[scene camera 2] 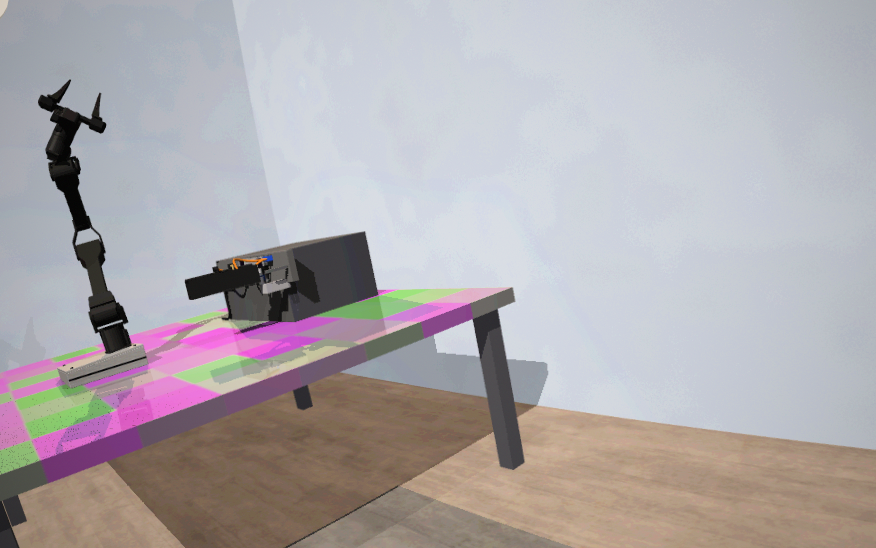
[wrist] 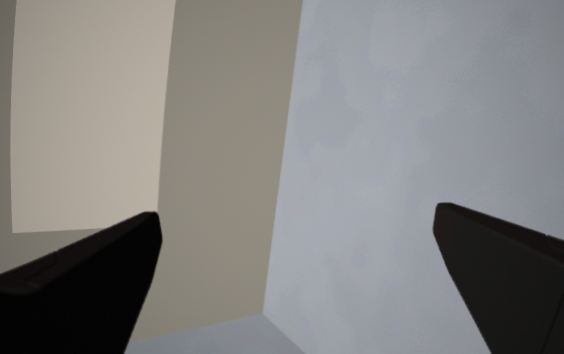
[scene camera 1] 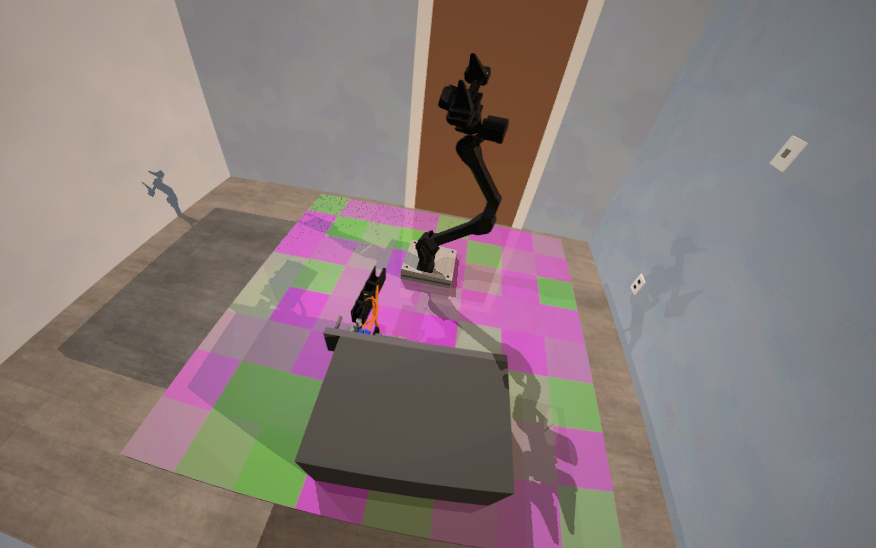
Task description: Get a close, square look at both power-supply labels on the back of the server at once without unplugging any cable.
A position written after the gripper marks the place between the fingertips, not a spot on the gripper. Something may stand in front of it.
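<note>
Open and holding nothing, the gripper (scene camera 1: 467, 66) can also be seen in scene camera 2 (scene camera 2: 85, 86) and in the wrist view (wrist: 298, 222). The scene includes a cable arm (scene camera 2: 209, 284) too, which scene camera 1 (scene camera 1: 359, 315) likewise shows.
</note>
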